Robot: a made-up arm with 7 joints. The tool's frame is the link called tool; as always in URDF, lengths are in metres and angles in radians. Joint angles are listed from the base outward.
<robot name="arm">
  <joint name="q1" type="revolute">
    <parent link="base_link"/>
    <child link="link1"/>
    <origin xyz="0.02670 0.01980 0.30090" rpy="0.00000 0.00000 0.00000"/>
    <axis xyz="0 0 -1"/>
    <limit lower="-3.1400" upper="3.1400"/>
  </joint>
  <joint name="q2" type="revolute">
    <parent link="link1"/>
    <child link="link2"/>
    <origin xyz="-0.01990 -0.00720 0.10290" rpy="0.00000 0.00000 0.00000"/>
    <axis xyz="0 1 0"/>
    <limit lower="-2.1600" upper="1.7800"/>
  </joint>
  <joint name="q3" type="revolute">
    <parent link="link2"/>
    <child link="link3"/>
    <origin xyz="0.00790 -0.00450 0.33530" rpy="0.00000 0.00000 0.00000"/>
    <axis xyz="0 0 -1"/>
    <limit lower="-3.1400" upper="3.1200"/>
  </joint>
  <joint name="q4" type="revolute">
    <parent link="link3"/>
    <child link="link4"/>
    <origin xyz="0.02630 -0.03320 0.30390" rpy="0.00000 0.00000 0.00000"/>
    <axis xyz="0 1 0"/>
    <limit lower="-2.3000" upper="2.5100"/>
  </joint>
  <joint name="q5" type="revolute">
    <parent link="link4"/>
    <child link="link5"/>
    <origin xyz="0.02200 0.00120 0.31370" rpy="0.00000 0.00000 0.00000"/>
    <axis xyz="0 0 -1"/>
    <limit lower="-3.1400" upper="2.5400"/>
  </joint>
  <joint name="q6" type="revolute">
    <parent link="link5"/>
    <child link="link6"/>
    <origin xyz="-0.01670 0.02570 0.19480" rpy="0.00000 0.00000 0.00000"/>
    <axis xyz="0 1 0"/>
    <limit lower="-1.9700" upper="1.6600"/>
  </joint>
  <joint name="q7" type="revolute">
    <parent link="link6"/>
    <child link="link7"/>
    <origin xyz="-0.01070 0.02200 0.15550" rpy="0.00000 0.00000 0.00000"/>
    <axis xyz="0 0 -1"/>
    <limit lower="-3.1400" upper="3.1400"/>
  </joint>
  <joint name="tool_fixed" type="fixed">
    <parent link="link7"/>
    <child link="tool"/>
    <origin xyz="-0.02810 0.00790 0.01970" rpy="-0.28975 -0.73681 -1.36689"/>
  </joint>
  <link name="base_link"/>
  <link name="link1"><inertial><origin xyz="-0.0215 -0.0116 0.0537"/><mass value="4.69"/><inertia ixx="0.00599" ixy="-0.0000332" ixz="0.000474" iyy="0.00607" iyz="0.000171" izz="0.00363"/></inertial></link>
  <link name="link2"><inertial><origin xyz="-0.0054 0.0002 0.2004"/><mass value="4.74"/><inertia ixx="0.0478" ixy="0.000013" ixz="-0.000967" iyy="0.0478" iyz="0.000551" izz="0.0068"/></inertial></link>
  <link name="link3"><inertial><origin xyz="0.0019 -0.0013 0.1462"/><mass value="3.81"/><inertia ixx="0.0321" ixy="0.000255" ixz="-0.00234" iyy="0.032" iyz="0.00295" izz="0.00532"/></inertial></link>
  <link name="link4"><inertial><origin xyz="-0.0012 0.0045 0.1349"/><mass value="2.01"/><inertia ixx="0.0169" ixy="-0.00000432" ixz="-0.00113" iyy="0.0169" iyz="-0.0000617" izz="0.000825"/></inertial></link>
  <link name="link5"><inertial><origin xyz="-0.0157 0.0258 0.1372"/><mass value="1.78"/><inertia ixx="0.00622" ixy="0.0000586" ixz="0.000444" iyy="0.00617" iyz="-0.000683" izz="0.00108"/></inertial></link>
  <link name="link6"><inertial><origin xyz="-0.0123 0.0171 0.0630"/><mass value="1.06"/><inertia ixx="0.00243" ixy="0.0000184" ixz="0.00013" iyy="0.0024" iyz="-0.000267" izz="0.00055"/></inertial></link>
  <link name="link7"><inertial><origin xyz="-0.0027 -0.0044 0.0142"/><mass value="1.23"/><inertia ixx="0.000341" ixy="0" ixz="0" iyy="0.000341" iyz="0" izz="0.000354"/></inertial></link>
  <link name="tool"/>
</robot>
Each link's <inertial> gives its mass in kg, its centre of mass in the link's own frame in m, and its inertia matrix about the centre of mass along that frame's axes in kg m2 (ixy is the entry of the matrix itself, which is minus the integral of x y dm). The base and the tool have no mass. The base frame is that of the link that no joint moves.
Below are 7 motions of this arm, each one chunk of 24 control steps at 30 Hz.
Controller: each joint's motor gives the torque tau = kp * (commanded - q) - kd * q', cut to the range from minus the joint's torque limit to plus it. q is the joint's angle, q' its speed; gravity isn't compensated. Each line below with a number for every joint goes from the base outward.
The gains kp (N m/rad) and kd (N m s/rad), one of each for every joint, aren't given. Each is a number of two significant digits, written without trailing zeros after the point. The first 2 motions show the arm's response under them.
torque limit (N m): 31 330 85 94 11 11 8.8
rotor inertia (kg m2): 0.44 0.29 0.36 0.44 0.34 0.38 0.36
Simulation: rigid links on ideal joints. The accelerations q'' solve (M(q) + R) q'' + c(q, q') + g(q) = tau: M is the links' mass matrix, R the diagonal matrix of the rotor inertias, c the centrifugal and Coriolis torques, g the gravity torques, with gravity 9.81 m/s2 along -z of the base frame. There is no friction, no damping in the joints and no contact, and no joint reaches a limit. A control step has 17 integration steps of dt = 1/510 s. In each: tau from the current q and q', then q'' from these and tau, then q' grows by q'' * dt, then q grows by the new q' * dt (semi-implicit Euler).
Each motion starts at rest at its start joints. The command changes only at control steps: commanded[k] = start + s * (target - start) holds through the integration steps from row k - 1 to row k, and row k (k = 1, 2, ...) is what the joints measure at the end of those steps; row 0 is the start. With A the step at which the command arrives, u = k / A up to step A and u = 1 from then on. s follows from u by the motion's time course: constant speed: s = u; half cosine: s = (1 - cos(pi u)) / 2; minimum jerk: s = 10 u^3 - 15 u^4 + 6 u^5; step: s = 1 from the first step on.
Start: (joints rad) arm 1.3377 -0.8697 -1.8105 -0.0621 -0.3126 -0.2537 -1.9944
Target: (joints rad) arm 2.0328 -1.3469 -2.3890 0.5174 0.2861 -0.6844 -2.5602
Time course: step
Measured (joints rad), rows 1 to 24:
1: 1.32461 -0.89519 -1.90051 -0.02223 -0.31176 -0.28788 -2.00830
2: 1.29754 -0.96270 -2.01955 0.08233 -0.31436 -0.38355 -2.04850
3: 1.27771 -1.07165 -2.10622 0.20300 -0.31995 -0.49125 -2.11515
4: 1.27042 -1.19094 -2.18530 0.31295 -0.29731 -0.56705 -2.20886
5: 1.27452 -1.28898 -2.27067 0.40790 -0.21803 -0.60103 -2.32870
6: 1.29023 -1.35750 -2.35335 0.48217 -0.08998 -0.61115 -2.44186
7: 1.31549 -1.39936 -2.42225 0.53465 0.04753 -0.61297 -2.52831
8: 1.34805 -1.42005 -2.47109 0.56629 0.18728 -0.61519 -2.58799
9: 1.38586 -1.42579 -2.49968 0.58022 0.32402 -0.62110 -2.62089
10: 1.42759 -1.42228 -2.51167 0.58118 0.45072 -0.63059 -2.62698
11: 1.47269 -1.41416 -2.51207 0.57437 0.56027 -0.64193 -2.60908
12: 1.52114 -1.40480 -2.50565 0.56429 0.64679 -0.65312 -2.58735
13: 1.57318 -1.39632 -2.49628 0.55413 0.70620 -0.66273 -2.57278
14: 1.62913 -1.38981 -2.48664 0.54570 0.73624 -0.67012 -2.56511
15: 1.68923 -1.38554 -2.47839 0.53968 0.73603 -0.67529 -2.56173
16: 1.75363 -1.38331 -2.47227 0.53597 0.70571 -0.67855 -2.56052
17: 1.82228 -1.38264 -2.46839 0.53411 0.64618 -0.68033 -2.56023
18: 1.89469 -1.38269 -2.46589 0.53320 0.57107 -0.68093 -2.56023
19: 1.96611 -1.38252 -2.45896 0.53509 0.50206 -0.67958 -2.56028
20: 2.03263 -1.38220 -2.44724 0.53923 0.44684 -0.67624 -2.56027
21: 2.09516 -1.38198 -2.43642 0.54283 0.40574 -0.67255 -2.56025
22: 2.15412 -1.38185 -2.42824 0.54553 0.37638 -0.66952 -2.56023
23: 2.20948 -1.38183 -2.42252 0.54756 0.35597 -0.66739 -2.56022
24: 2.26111 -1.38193 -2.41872 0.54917 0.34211 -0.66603 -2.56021
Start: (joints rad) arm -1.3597 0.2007 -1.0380 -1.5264 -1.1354 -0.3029 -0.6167
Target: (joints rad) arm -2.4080 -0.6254 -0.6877 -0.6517 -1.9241 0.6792 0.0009
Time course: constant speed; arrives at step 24
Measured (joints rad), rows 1 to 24:
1: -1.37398 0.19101 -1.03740 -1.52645 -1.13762 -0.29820 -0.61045
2: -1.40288 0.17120 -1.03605 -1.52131 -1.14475 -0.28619 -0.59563
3: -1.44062 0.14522 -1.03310 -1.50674 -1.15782 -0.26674 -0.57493
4: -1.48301 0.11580 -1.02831 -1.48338 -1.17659 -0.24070 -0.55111
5: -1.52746 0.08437 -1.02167 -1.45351 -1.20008 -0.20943 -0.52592
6: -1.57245 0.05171 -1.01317 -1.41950 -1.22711 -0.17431 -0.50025
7: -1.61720 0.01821 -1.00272 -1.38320 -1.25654 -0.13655 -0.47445
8: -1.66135 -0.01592 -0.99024 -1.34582 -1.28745 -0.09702 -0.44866
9: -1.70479 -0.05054 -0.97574 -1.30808 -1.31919 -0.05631 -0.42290
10: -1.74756 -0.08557 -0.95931 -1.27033 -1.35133 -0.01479 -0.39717
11: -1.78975 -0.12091 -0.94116 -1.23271 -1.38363 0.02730 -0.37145
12: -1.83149 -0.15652 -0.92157 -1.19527 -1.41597 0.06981 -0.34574
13: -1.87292 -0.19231 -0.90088 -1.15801 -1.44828 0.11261 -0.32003
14: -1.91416 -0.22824 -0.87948 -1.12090 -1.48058 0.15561 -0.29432
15: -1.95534 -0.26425 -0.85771 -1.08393 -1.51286 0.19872 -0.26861
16: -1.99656 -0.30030 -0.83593 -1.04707 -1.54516 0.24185 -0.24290
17: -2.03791 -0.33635 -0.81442 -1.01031 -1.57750 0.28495 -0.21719
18: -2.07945 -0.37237 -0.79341 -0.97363 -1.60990 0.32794 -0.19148
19: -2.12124 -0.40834 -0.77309 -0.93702 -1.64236 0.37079 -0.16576
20: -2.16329 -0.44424 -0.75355 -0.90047 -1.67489 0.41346 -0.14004
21: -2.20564 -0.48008 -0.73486 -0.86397 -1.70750 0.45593 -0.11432
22: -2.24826 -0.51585 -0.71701 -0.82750 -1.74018 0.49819 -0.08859
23: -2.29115 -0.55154 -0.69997 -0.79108 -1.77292 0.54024 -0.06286
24: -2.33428 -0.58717 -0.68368 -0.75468 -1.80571 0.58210 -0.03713
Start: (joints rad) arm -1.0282 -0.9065 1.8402 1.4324 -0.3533 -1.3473 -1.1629
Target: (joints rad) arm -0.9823 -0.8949 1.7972 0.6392 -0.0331 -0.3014 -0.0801
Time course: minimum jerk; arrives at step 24
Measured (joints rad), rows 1 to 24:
1: -1.02877 -0.91066 1.84254 1.43511 -0.35331 -1.34747 -1.16272
2: -1.03078 -0.91659 1.85347 1.43986 -0.35502 -1.34637 -1.16131
3: -1.03346 -0.92200 1.87001 1.44290 -0.35844 -1.34260 -1.15666
4: -1.03584 -0.92646 1.88812 1.44172 -0.36231 -1.33478 -1.14643
5: -1.03725 -0.92987 1.90500 1.43459 -0.36518 -1.32150 -1.12849
6: -1.03739 -0.93226 1.91910 1.42033 -0.36583 -1.30145 -1.10134
7: -1.03628 -0.93375 1.92977 1.39830 -0.36339 -1.27358 -1.06436
8: -1.03410 -0.93451 1.93697 1.36836 -0.35741 -1.23726 -1.01745
9: -1.03113 -0.93469 1.94100 1.33081 -0.34771 -1.19229 -0.96098
10: -1.02764 -0.93444 1.94228 1.28636 -0.33442 -1.13897 -0.89580
11: -1.02382 -0.93387 1.94126 1.23606 -0.31782 -1.07809 -0.82319
12: -1.01978 -0.93305 1.93838 1.18117 -0.29836 -1.01084 -0.74488
13: -1.01556 -0.93204 1.93397 1.12312 -0.27656 -0.93879 -0.66296
14: -1.01113 -0.93088 1.92836 1.06347 -0.25305 -0.86376 -0.57970
15: -1.00643 -0.92961 1.92185 1.00379 -0.22850 -0.78774 -0.49751
16: -1.00140 -0.92826 1.91476 0.94565 -0.20363 -0.71277 -0.41879
17: -0.99604 -0.92689 1.90739 0.89054 -0.17917 -0.64085 -0.34575
18: -0.99036 -0.92556 1.90010 0.83981 -0.15584 -0.57384 -0.28020
19: -0.98448 -0.92435 1.89321 0.79462 -0.13428 -0.51334 -0.22352
20: -0.97859 -0.92332 1.88700 0.75585 -0.11502 -0.46063 -0.17668
21: -0.97294 -0.92253 1.88172 0.72407 -0.09846 -0.41654 -0.14014
22: -0.96785 -0.92201 1.87750 0.69944 -0.08479 -0.38139 -0.11375
23: -0.96369 -0.92180 1.87441 0.68163 -0.07401 -0.35490 -0.09660
24: -0.96085 -0.92187 1.87240 0.66979 -0.06586 -0.33609 -0.08698

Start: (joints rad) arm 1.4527 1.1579 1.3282 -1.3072 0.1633 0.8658 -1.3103
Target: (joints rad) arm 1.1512 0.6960 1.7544 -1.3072 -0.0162 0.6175 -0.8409
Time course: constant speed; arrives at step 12
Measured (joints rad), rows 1 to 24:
1: 1.45213 1.15305 1.34209 -1.30764 0.16106 0.86396 -1.30092
2: 1.44835 1.13926 1.37550 -1.30738 0.15451 0.85826 -1.27866
3: 1.43915 1.11720 1.42002 -1.30664 0.14419 0.84832 -1.24733
4: 1.42359 1.08916 1.46828 -1.30641 0.13133 0.83458 -1.21118
5: 1.40145 1.05698 1.51597 -1.30708 0.11703 0.81780 -1.17291
6: 1.37334 1.02198 1.56096 -1.30878 0.10205 0.79869 -1.13386
7: 1.34075 0.98508 1.60227 -1.31165 0.08685 0.77775 -1.09459
8: 1.30542 0.94692 1.63967 -1.31548 0.07164 0.75544 -1.05531
9: 1.26907 0.90794 1.67336 -1.31990 0.05654 0.73225 -1.01606
10: 1.23323 0.86845 1.70385 -1.32449 0.04158 0.70863 -0.97684
11: 1.19909 0.82866 1.73186 -1.32887 0.02677 0.68497 -0.93765
12: 1.16738 0.78871 1.75821 -1.33270 0.01211 0.66157 -0.89848
13: 1.14096 0.75843 1.77055 -1.33588 -0.00049 0.64147 -0.86877
14: 1.12226 0.73882 1.77113 -1.33906 -0.00996 0.62623 -0.85206
15: 1.11114 0.72665 1.76750 -1.34190 -0.01676 0.61541 -0.84428
16: 1.10729 0.71940 1.76409 -1.34417 -0.02161 0.60804 -0.84128
17: 1.10937 0.71542 1.76342 -1.34533 -0.02506 0.60340 -0.84041
18: 1.11546 0.71364 1.76651 -1.34522 -0.02750 0.60095 -0.84033
19: 1.12382 0.71328 1.77323 -1.34408 -0.02920 0.60014 -0.84046
20: 1.13295 0.71379 1.78278 -1.34234 -0.03036 0.60044 -0.84060
21: 1.14169 0.71476 1.79406 -1.34040 -0.03119 0.60138 -0.84070
22: 1.14926 0.71591 1.80590 -1.33860 -0.03180 0.60258 -0.84077
23: 1.15519 0.71702 1.81728 -1.33715 -0.03231 0.60375 -0.84081
24: 1.15933 0.71798 1.82737 -1.33614 -0.03276 0.60473 -0.84083

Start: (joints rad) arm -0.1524 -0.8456 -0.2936 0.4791 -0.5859 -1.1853 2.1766
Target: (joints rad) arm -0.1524 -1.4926 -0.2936 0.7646 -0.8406 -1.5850 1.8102
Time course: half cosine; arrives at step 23
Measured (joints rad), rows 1 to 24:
1: -0.15256 -0.84969 -0.29362 0.48095 -0.58616 -1.18717 2.17616
2: -0.15254 -0.85787 -0.29393 0.48137 -0.58634 -1.19145 2.17431
3: -0.15251 -0.86938 -0.29422 0.48208 -0.58684 -1.19748 2.17017
4: -0.15258 -0.88440 -0.29439 0.48483 -0.58836 -1.20521 2.16322
5: -0.15275 -0.90321 -0.29446 0.49032 -0.59150 -1.21485 2.15328
6: -0.15295 -0.92608 -0.29447 0.49856 -0.59655 -1.22661 2.14041
7: -0.15311 -0.95313 -0.29447 0.50917 -0.60360 -1.24067 2.12480
8: -0.15318 -0.98431 -0.29450 0.52167 -0.61250 -1.25707 2.10674
9: -0.15316 -1.01936 -0.29459 0.53554 -0.62302 -1.27579 2.08656
10: -0.15305 -1.05783 -0.29477 0.55034 -0.63486 -1.29664 2.06463
11: -0.15287 -1.09910 -0.29504 0.56571 -0.64771 -1.31937 2.04137
12: -0.15266 -1.14241 -0.29540 0.58136 -0.66129 -1.34362 2.01722
13: -0.15245 -1.18694 -0.29584 0.59705 -0.67530 -1.36897 1.99263
14: -0.15226 -1.23179 -0.29634 0.61260 -0.68949 -1.39498 1.96804
15: -0.15210 -1.27607 -0.29689 0.62782 -0.70362 -1.42114 1.94393
16: -0.15199 -1.31890 -0.29749 0.64251 -0.71747 -1.44698 1.92074
17: -0.15193 -1.35943 -0.29810 0.65647 -0.73083 -1.47200 1.89890
18: -0.15190 -1.39691 -0.29872 0.66948 -0.74349 -1.49572 1.87882
19: -0.15190 -1.43061 -0.29934 0.68133 -0.75526 -1.51769 1.86087
20: -0.15192 -1.45992 -0.29994 0.69177 -0.76594 -1.53749 1.84539
21: -0.15194 -1.48432 -0.30052 0.70059 -0.77534 -1.55474 1.83267
22: -0.15195 -1.50337 -0.30106 0.70760 -0.78329 -1.56911 1.82294
23: -0.15195 -1.51675 -0.30155 0.71261 -0.78964 -1.58032 1.81638
24: -0.15196 -1.52484 -0.30190 0.71625 -0.79450 -1.58832 1.81271

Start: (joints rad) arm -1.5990 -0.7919 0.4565 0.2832 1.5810 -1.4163 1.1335
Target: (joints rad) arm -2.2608 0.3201 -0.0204 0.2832 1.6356 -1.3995 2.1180
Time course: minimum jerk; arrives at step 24
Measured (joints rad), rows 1 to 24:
1: -1.59911 -0.79514 0.45673 0.28420 1.58126 -1.41855 1.13366
2: -1.60005 -0.79954 0.45859 0.28150 1.58069 -1.42255 1.13490
3: -1.60214 -0.80142 0.46071 0.27542 1.57820 -1.42621 1.13905
4: -1.60620 -0.79785 0.46127 0.26731 1.57372 -1.42888 1.14827
5: -1.61348 -0.78636 0.45876 0.25833 1.56771 -1.43057 1.16449
6: -1.62561 -0.76503 0.45210 0.24952 1.56085 -1.43140 1.18913
7: -1.64439 -0.73268 0.44080 0.24180 1.55404 -1.43148 1.22281
8: -1.67164 -0.68885 0.42506 0.23597 1.54827 -1.43083 1.26559
9: -1.70895 -0.63380 0.40571 0.23270 1.54459 -1.42944 1.31709
10: -1.75711 -0.56844 0.38423 0.23250 1.54407 -1.42727 1.37652
11: -1.81495 -0.49414 0.36241 0.23568 1.54762 -1.42431 1.44268
12: -1.87814 -0.41253 0.34147 0.24218 1.55575 -1.42068 1.51398
13: -1.93925 -0.32537 0.32074 0.25139 1.56809 -1.41660 1.58855
14: -1.99152 -0.23479 0.29726 0.26222 1.58323 -1.41254 1.66428
15: -2.03468 -0.14355 0.26850 0.27373 1.59940 -1.40898 1.73897
16: -2.07302 -0.05470 0.23557 0.28555 1.61546 -1.40625 1.81047
17: -2.10876 0.02901 0.20101 0.29741 1.63085 -1.40446 1.87681
18: -2.14204 0.10527 0.16661 0.30889 1.64520 -1.40365 1.93639
19: -2.17252 0.17220 0.13354 0.31955 1.65815 -1.40374 1.98790
20: -2.19975 0.22839 0.10268 0.32894 1.66934 -1.40459 2.03046
21: -2.22321 0.27306 0.07475 0.33661 1.67846 -1.40601 2.06364
22: -2.24234 0.30607 0.05027 0.34214 1.68524 -1.40777 2.08760
23: -2.25669 0.32808 0.02963 0.34513 1.68948 -1.40967 2.10315
24: -2.26613 0.34063 0.01302 0.34522 1.69108 -1.41148 2.11186

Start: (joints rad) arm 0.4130 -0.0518 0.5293 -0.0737 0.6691 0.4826 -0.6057
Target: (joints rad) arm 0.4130 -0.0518 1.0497 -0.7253 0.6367 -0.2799 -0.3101
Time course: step
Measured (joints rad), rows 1 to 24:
1: 0.40828 -0.04044 0.60930 -0.12005 0.66886 0.47990 -0.59176
2: 0.40297 -0.02781 0.71641 -0.22775 0.66999 0.47314 -0.55140
3: 0.40243 -0.02555 0.80265 -0.37132 0.66992 0.45620 -0.48448
4: 0.40718 -0.03758 0.86895 -0.50124 0.66469 0.41011 -0.40853
5: 0.41098 -0.05399 0.91539 -0.60319 0.65623 0.32520 -0.35558
6: 0.41222 -0.06693 0.94500 -0.67562 0.64640 0.19841 -0.32727
7: 0.41246 -0.07387 0.96436 -0.72293 0.63617 0.05466 -0.31479
8: 0.41298 -0.07552 0.97932 -0.75103 0.62642 -0.07294 -0.31028
9: 0.41367 -0.07363 0.99245 -0.76477 0.61853 -0.18111 -0.30913
10: 0.41455 -0.06992 1.00481 -0.76922 0.61332 -0.26858 -0.30913
11: 0.41562 -0.06571 1.01653 -0.76861 0.61078 -0.33433 -0.30938
12: 0.41675 -0.06183 1.02727 -0.76589 0.61033 -0.37774 -0.30960
13: 0.41773 -0.05869 1.03660 -0.76279 0.61119 -0.39852 -0.30973
14: 0.41842 -0.05643 1.04419 -0.76018 0.61262 -0.39652 -0.30979
15: 0.41860 -0.05504 1.04972 -0.75803 0.61415 -0.37713 -0.30982
16: 0.41802 -0.05439 1.05284 -0.75592 0.61567 -0.35484 -0.30986
17: 0.41690 -0.05428 1.05383 -0.75413 0.61704 -0.33602 -0.30989
18: 0.41561 -0.05454 1.05330 -0.75286 0.61813 -0.32198 -0.30992
19: 0.41444 -0.05499 1.05191 -0.75217 0.61886 -0.31221 -0.30994
20: 0.41352 -0.05550 1.05016 -0.75195 0.61925 -0.30573 -0.30995
21: 0.41288 -0.05598 1.04843 -0.75204 0.61937 -0.30162 -0.30996
22: 0.41250 -0.05638 1.04695 -0.75229 0.61931 -0.29910 -0.30996
23: 0.41233 -0.05665 1.04580 -0.75258 0.61915 -0.29762 -0.30996
24: 0.41230 -0.05682 1.04501 -0.75284 0.61897 -0.29679 -0.30995

